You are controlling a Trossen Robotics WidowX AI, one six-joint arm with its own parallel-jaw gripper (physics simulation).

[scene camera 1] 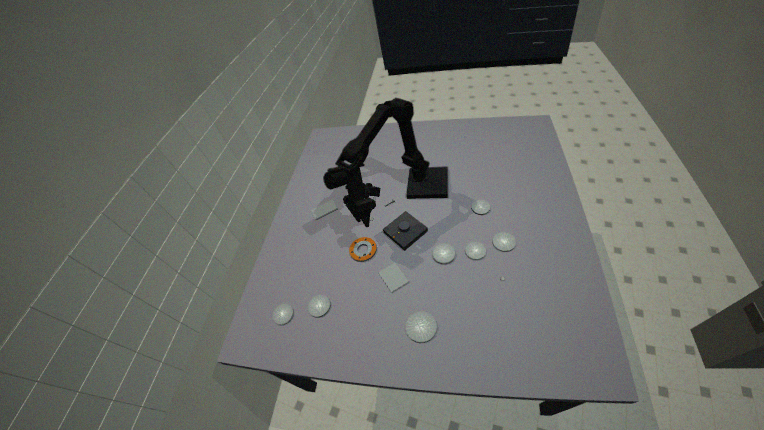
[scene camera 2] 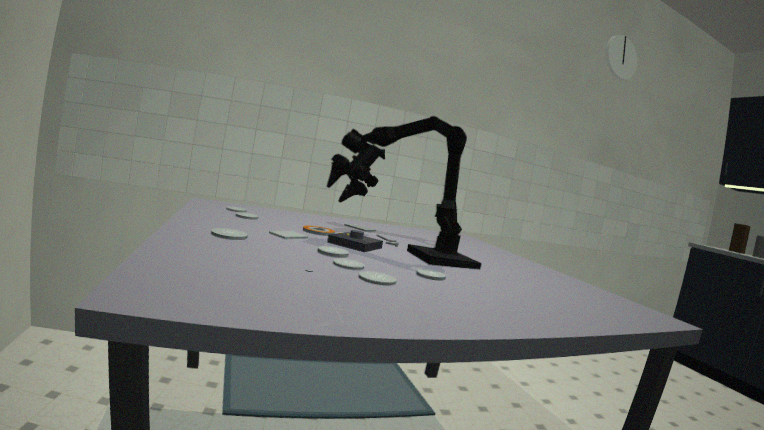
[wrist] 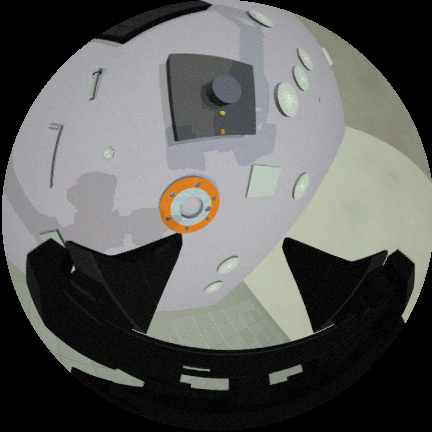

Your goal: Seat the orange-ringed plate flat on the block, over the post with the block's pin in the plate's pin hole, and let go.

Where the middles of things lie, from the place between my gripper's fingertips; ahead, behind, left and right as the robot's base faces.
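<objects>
Orange-ringed plate [wrist: 183, 187]: 3 cm to the right of my hand, 2 cm ahead of it, 13 cm below it. The dark block [scene camera 1: 404, 240] is 14 cm to the left of my hand, 5 cm behind it and 12 cm below it; the grey round post [wrist: 223, 89] is 10 cm below my hand, 5 cm behind it and 14 cm to the left of it.
</objects>
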